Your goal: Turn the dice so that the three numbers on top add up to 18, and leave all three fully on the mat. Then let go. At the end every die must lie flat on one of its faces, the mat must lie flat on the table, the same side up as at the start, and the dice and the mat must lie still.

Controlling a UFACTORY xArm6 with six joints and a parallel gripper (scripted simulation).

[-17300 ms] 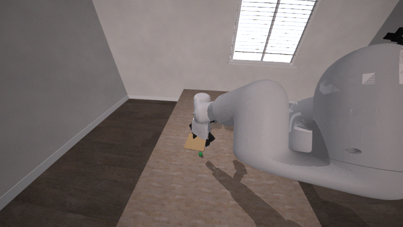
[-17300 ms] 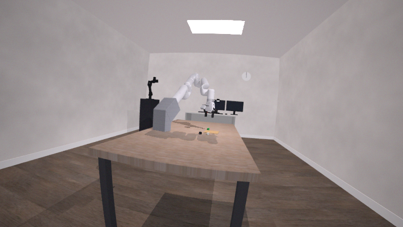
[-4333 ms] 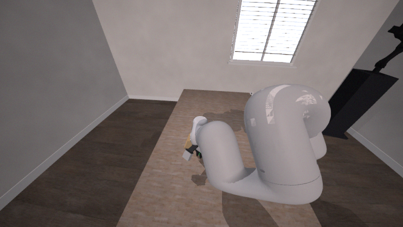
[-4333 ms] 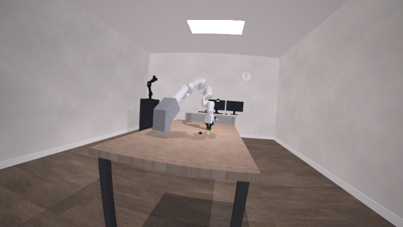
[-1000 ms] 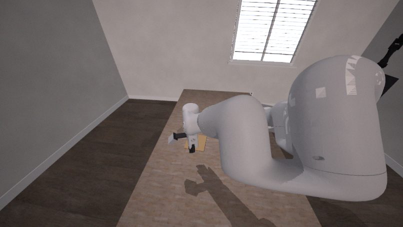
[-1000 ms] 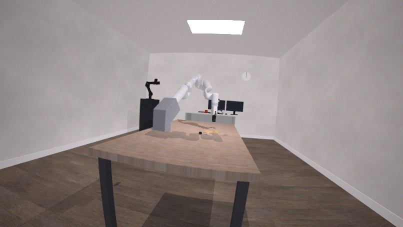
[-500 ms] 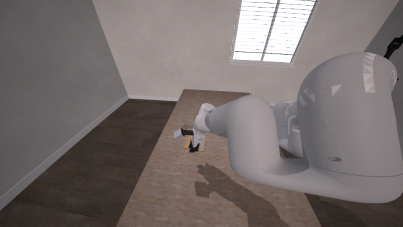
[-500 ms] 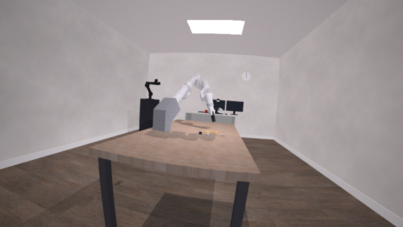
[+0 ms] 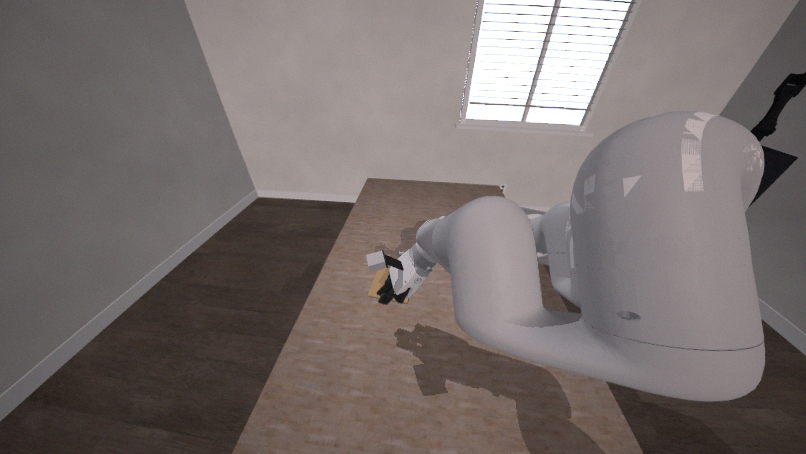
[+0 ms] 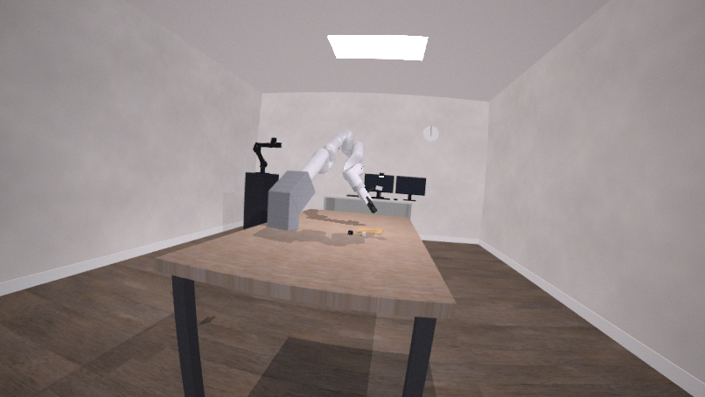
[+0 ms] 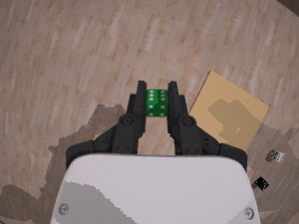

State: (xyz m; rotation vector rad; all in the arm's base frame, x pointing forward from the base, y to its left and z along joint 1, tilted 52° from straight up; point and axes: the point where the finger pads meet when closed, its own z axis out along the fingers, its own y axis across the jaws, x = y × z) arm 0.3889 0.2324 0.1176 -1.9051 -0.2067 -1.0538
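Now: the green die 1 cm below my hand. Also, from my hand: black die (30 cm to the right, 10 cm below, 3 cm behind); then mat (13 cm to the right, 11 cm below, 3 cm ahead); then white die (28 cm to the right, 10 cm below, 4 cm ahead).
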